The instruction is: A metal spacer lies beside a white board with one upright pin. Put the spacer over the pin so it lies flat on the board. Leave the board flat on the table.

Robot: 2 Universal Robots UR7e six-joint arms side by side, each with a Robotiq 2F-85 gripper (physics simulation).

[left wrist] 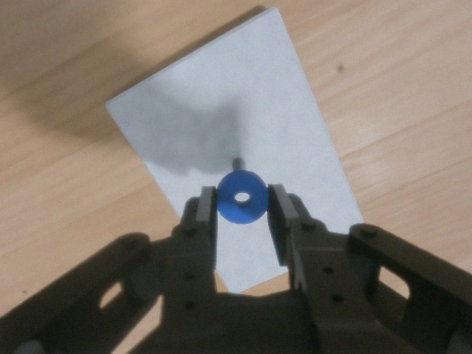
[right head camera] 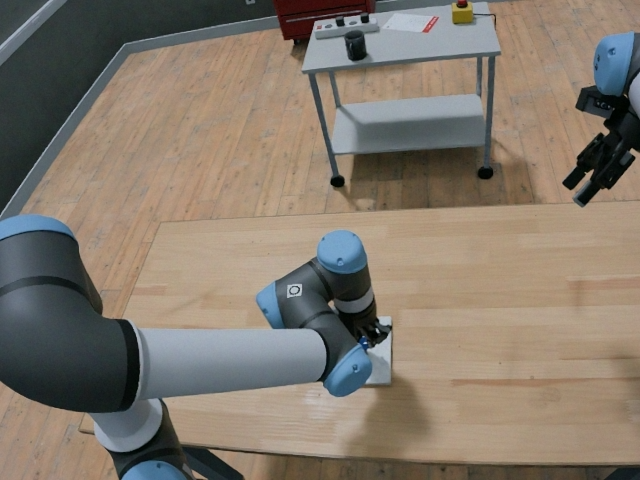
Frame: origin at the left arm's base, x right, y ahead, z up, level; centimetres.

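Seen in the pictures: left gripper, fingertip midpoint: (left wrist: pixel 242 202) (right head camera: pixel 365 342); right gripper, fingertip midpoint: (right head camera: pixel 571 195).
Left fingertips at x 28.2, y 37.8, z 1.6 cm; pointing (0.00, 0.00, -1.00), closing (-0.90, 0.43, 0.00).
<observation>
Pixels of each thing's top centre, then the offset from my left fingertips to it. Level surfaces: height alone.
- white board at its top centre: (left wrist: pixel 253 190) (right head camera: pixel 364 344) dz -1.9, dx -0.6, dy +0.5 cm
- dark pin at its top centre: (left wrist: pixel 240 174) dz -2.0, dx -0.4, dy -0.7 cm
- wooden table at its surface level: dz -5.4 cm
The blue ring-shaped spacer (right head camera: pixel 364 343) (left wrist: pixel 242 213) is held between the fingertips of my left gripper (right head camera: pixel 368 339) (left wrist: pixel 242 202), which is shut on it. Its hole faces the left wrist camera, and light board shows through the hole. The white board (right head camera: pixel 381 367) (left wrist: pixel 272 95) lies flat on the table below, partly hidden by the arm in the head view. The dark pin (left wrist: pixel 238 163) shows in part right at the spacer's upper edge in the left wrist view; the rest is hidden behind the spacer. My right gripper (right head camera: pixel 576 189) is open and empty, far from the board.
The wooden table (right head camera: pixel 491 289) carries the board. The left forearm reaches across its left part. Behind it stands a grey trolley (right head camera: pixel 488 111) with a black mug (right head camera: pixel 355 46), a power strip (right head camera: pixel 330 29) and a yellow box with a red button (right head camera: pixel 462 13).
</observation>
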